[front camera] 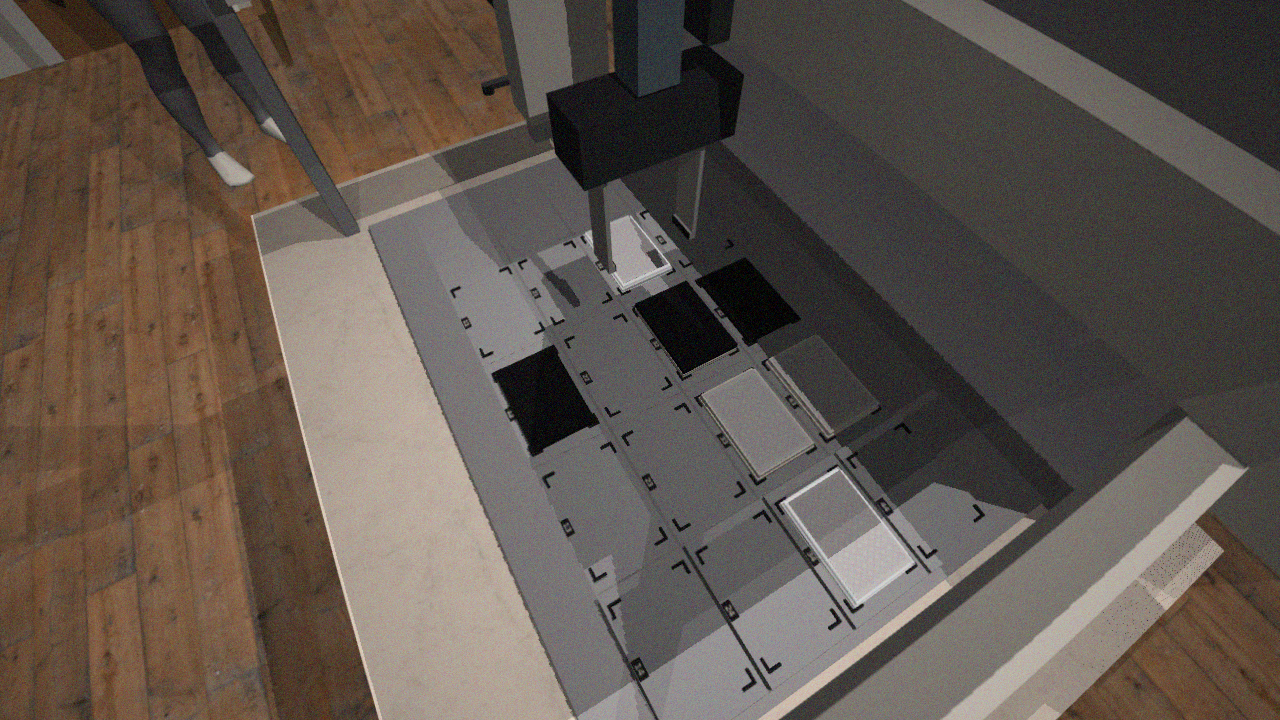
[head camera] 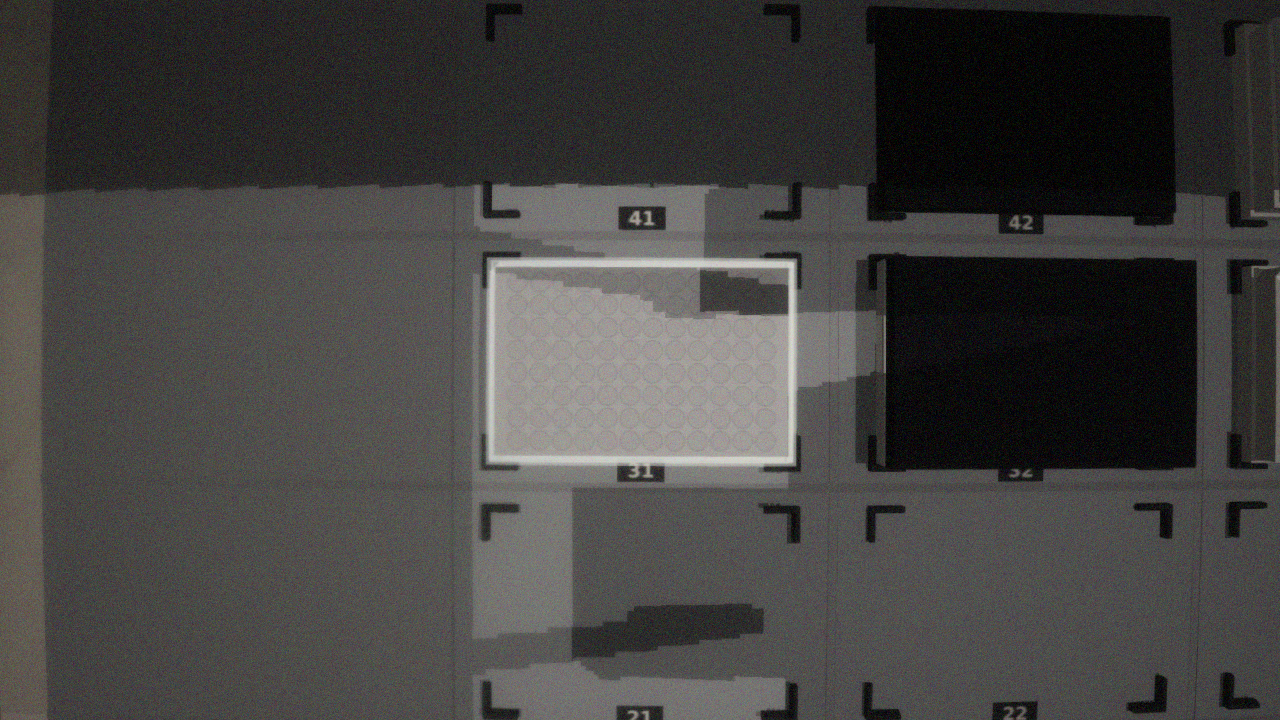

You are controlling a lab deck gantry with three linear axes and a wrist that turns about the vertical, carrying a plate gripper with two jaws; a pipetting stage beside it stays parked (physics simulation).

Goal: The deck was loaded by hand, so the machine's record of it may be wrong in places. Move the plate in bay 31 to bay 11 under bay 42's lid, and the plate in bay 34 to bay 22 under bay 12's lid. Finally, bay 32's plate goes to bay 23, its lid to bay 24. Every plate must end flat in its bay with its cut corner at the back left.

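Seen in the pictures: gripper, between the fingertips: point(front camera: 645, 245); robot's base, origin of its link: point(front camera: 453, 291).
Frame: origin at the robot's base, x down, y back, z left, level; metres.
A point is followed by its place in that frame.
A pale, clear-walled plate point(front camera: 633, 255) @(x -0.014, y -0.082, z 0.258 m) point(head camera: 640, 367) @(x -0.014, y -0.064, z 0.255 m) lies in bay 31; its cut corner is not clear. My gripper point(front camera: 648, 248) @(x -0.159, y -0.194, z 0.212 m) is open and empty above it, jaws apart; the jaws do not show in the head view. A black lid point(front camera: 747, 300) @(x -0.008, y -0.233, z 0.360 m) point(head camera: 1024, 111) @(x -0.008, y -0.225, z 0.363 m) lies in bay 42. A black-topped plate point(front camera: 684, 327) @(x -0.017, y -0.233, z 0.252 m) point(head camera: 1038, 362) @(x -0.017, y -0.223, z 0.257 m) is in bay 32, a pale side strip showing at its left in the head view. Another black lid point(front camera: 544, 399) @(x -0.008, y -0.235, z 0.042 m) lies in bay 12. A pale plate point(front camera: 848, 537) @(x -0.029, y -0.561, z 0.253 m) with a bright rim lies in bay 34.
Pale-topped labware stands in bay 33 point(front camera: 756, 422) @(x -0.014, y -0.397, z 0.254 m) and in bay 43 point(front camera: 823, 385) @(x -0.014, y -0.398, z 0.360 m), partly showing at the head view's right edge. The deck's raised front wall point(front camera: 1056, 573) @(x -0.400, y -0.618, z 0.145 m) runs at the lower right of the front view. A grey post point(front camera: 541, 53) stands behind the gripper.
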